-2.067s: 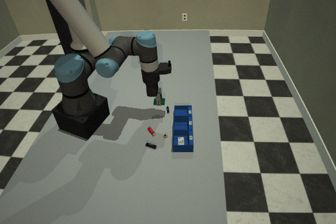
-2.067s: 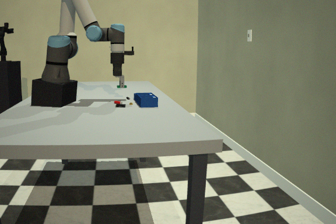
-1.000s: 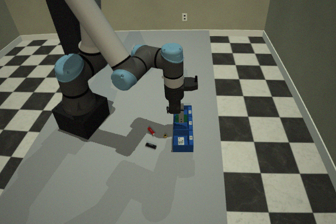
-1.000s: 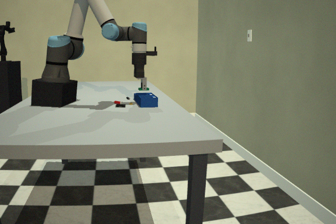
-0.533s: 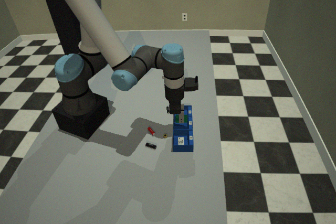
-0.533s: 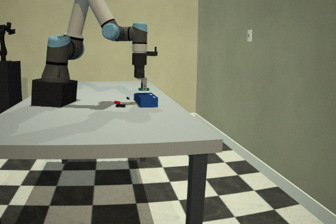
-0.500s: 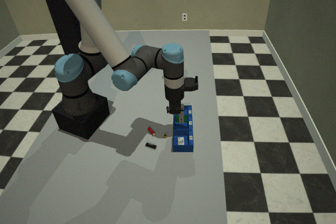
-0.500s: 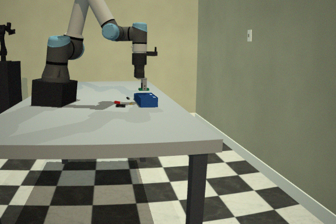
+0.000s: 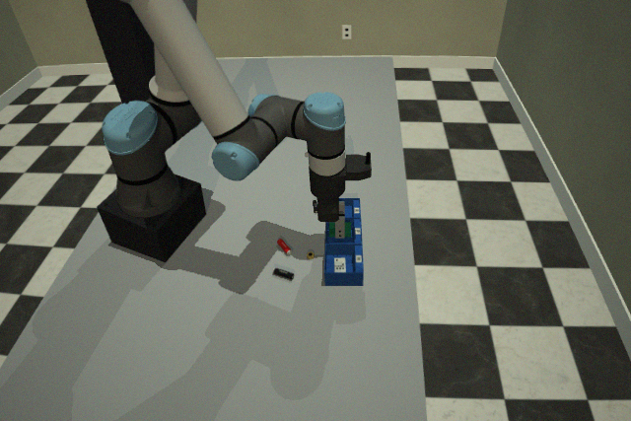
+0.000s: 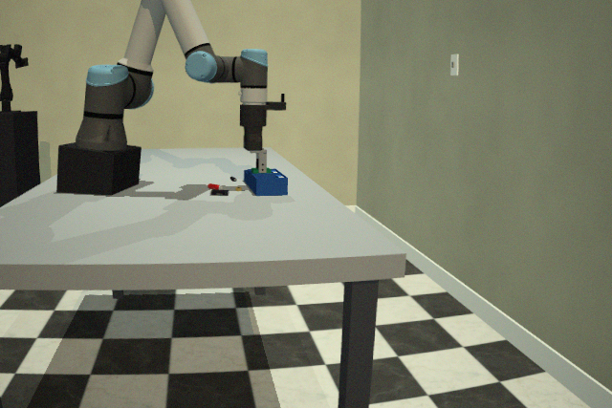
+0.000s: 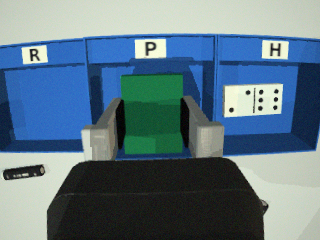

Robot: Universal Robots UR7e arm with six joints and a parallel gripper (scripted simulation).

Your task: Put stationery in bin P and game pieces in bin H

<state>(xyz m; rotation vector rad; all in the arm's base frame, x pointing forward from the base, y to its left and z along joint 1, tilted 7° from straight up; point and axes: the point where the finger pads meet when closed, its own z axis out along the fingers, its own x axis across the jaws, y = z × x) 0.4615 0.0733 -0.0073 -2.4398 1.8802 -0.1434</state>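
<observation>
Now: the blue bin row 10 mm ahead of my hand and 40 mm below it. Round my hand: yellow ring (60 mm behind, 60 mm to the right, 60 mm below); then green block (10 mm below); then white domino (20 mm ahead, 80 mm to the right, 50 mm below).
</observation>
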